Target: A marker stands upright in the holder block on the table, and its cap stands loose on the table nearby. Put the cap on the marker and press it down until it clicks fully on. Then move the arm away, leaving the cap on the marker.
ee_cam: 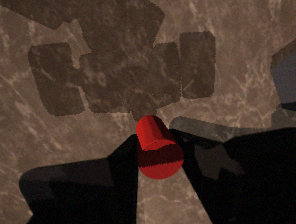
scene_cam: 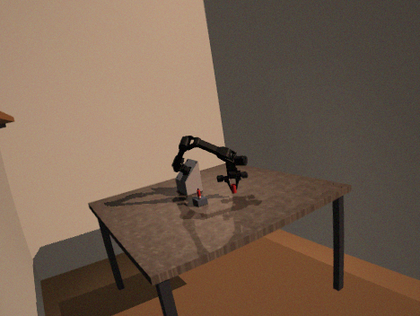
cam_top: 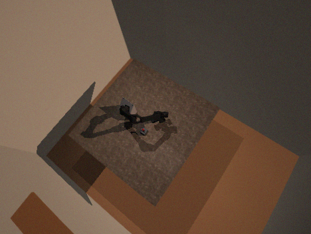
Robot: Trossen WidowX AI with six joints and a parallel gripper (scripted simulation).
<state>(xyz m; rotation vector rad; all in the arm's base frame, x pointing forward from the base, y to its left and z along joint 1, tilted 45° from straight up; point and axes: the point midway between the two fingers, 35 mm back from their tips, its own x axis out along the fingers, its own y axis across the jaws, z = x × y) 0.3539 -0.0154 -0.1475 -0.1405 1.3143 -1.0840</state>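
Right now the grey holder block is 200 mm to the right of my gripper tip, 90 mm behind it and 20 mm below it. Round my gripper tip: red cap 10 mm above.
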